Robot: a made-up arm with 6 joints.
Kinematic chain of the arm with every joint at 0, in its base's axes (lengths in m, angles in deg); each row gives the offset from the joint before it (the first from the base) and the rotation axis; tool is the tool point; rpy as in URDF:
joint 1: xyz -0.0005 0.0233 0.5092 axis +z
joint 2: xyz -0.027 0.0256 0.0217 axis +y
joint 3: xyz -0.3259 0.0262 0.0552 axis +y
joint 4: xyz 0.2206 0.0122 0.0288 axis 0.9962 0 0.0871
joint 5: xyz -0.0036 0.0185 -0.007 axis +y
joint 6: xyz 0.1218 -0.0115 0.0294 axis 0.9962 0 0.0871
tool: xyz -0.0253 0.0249 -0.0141 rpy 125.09 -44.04 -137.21
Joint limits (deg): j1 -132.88..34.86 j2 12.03..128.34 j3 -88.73..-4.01 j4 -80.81..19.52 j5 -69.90..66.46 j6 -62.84..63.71
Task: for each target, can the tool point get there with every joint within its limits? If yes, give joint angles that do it. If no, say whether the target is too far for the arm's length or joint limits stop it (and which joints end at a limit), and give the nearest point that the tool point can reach.
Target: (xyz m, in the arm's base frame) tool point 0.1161 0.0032 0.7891
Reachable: yes | joints -57.08 41.85 -36.32 -57.71 -17.08 -40.76
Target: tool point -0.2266 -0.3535 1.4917
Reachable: no: too far | nearest point -0.0915 -0.1754 1.0240 | short by 0.518 m
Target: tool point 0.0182 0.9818 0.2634
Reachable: no: too far | nearest point 0.2186 0.3621 0.5325 | short by 0.705 m
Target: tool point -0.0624 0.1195 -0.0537
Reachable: no: joint limits stop it (at a limit: joint 1, joint 2, joint 4, joint 6) | nearest point 0.0582 0.1764 0.4409 | short by 0.512 m
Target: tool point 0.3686 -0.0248 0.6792
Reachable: yes | joints -21.28 103.68 -78.79 -3.25 38.87 -11.99
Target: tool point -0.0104 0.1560 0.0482
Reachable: no: joint limits stop it (at a limit: joint 1, joint 2, joint 4, joint 6) | nearest point 0.0706 0.1854 0.4372 | short by 0.398 m
